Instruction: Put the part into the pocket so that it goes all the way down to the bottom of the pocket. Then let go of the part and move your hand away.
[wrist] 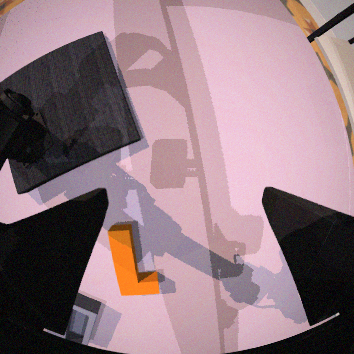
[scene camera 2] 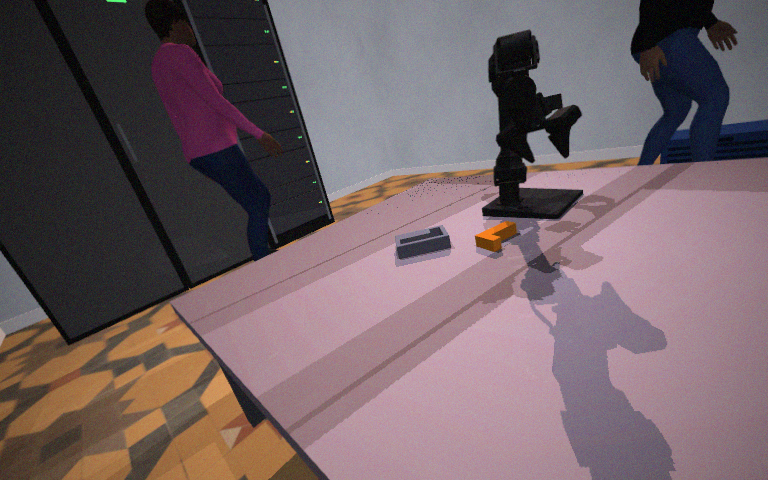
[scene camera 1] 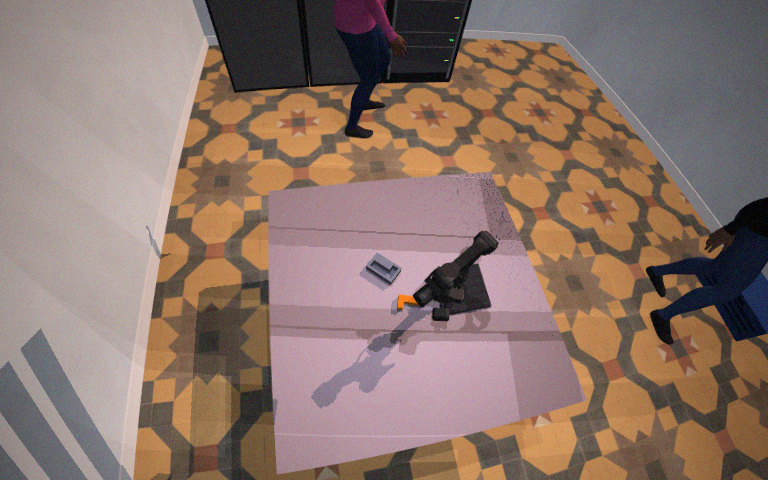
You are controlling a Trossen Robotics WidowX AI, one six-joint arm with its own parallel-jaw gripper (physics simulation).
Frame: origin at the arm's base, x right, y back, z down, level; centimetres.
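Seen in the pictures: gripper, fingertip midpoint: [wrist: 186, 195] [scene camera 2: 549, 159] [scene camera 1: 443, 307]; arm's base, origin of the base link: [wrist: 30, 138] [scene camera 2: 509, 201].
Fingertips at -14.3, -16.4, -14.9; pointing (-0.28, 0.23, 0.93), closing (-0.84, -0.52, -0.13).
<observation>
Offsets run from my fingertips to a thing's top centre, as dx, dy, dz. Level surfaces: height alone.
The orange L-shaped part {+10.4, -7.8, +14.2} [scene camera 1: 400, 302] [scene camera 2: 489, 241] [wrist: 127, 265] lies flat on the table, between the grey block and the arm's base. The grey block {+30.1, -12.8, +13.6} [scene camera 1: 380, 275] [scene camera 2: 424, 247] [wrist: 90, 301] stands on the table with its L-shaped pocket facing up; the pocket shows empty in both scene views. In the wrist view, the left finger hides part of the block. My gripper [scene camera 2: 548, 157] [wrist: 186, 195] is open and empty, raised above the table near the base. In the wrist view the part shows between the fingers' sides, nearer the left finger, well below them.
The arm's dark base plate [scene camera 1: 477, 291] [scene camera 2: 532, 204] [wrist: 85, 110] rests on the pink table {dz +17.2} [scene camera 1: 328, 373] [scene camera 2: 396, 396], close to the part. Shadows of the arm fall across the table. Two people and dark cabinets [scene camera 1: 266, 45] [scene camera 2: 84, 141] stand beyond the table.
</observation>
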